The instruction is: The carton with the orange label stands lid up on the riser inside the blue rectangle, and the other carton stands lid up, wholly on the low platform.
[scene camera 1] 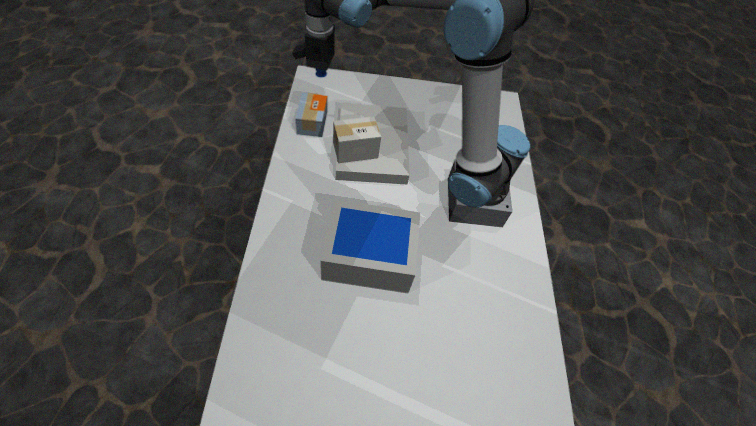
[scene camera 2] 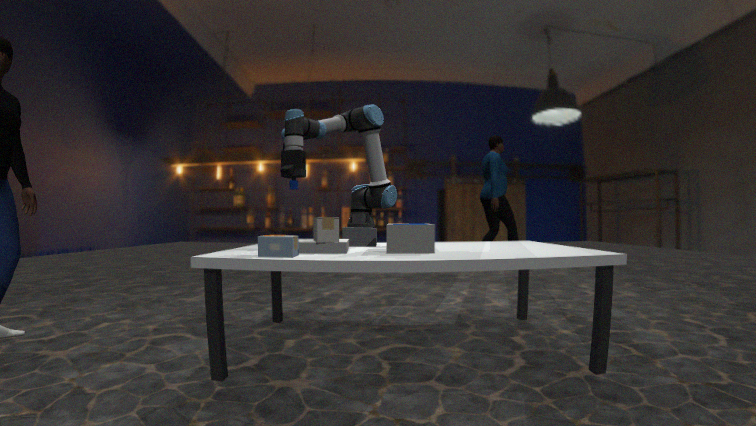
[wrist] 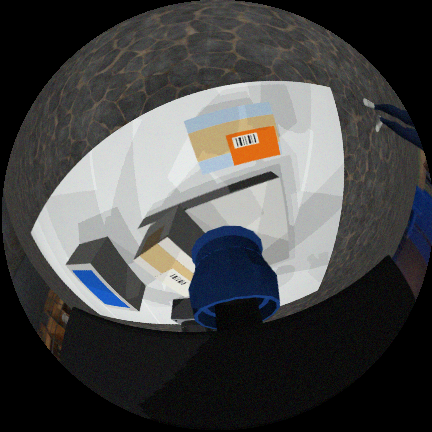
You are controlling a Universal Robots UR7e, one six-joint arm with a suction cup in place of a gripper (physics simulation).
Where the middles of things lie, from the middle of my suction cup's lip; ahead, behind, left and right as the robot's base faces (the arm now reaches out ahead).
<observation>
My suction cup is now 23 cm above the carton with orange label (scene camera 1: 311, 115), 5 cm short of it and 4 cm to the left of it. The rest, counted from my suction cup: low platform (wrist: 256, 203) (25 cm below, 19 cm behind, 1 cm to the left); then riser (scene camera 1: 372, 246) (44 cm to the left, 28 cm behind, 21 cm below).
</observation>
